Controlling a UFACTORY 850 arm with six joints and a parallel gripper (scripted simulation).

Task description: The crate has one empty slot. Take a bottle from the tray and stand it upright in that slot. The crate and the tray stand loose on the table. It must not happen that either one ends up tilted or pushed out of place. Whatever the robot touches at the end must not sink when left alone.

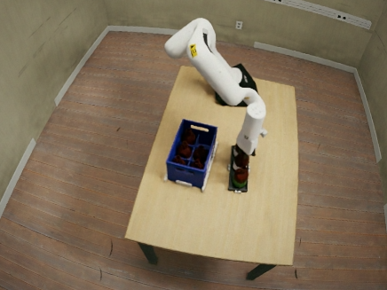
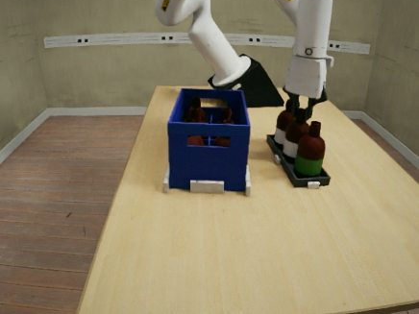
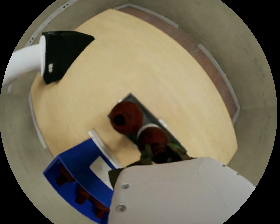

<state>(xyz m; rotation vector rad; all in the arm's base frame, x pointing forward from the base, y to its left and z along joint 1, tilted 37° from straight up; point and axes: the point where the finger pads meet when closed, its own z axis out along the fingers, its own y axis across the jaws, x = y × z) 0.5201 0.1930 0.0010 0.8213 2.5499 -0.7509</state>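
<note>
My hand is 14 cm above the dark tray. From my hand the other things lie so: blue crate (25 cm to the right, 7 cm below, 2 cm ahead).
</note>
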